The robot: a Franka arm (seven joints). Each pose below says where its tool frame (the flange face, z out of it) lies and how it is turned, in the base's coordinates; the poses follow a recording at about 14 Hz.
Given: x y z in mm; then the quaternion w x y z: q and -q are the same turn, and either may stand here.
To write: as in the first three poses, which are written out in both.
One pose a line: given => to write
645 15 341 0.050 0.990 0.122 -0.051 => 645 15 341 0.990 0.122 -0.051 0.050
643 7 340 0.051 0.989 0.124 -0.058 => 643 7 340 0.989 0.124 -0.058 0.051
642 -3 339 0.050 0.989 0.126 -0.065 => 642 -3 339 0.989 0.126 -0.065 0.050
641 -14 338 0.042 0.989 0.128 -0.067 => 641 -14 338 0.989 0.128 -0.067 0.042
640 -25 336 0.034 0.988 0.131 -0.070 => 640 -25 336 0.988 0.131 -0.070 0.034
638 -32 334 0.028 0.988 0.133 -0.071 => 638 -32 334 0.988 0.133 -0.071 0.028
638 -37 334 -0.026 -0.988 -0.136 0.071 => 638 -37 334 0.988 0.136 -0.071 0.026
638 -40 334 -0.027 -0.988 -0.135 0.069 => 638 -40 334 0.988 0.135 -0.069 0.027
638 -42 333 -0.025 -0.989 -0.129 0.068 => 638 -42 333 0.989 0.129 -0.068 0.025
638 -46 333 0.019 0.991 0.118 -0.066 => 638 -46 333 0.991 0.118 -0.066 0.019
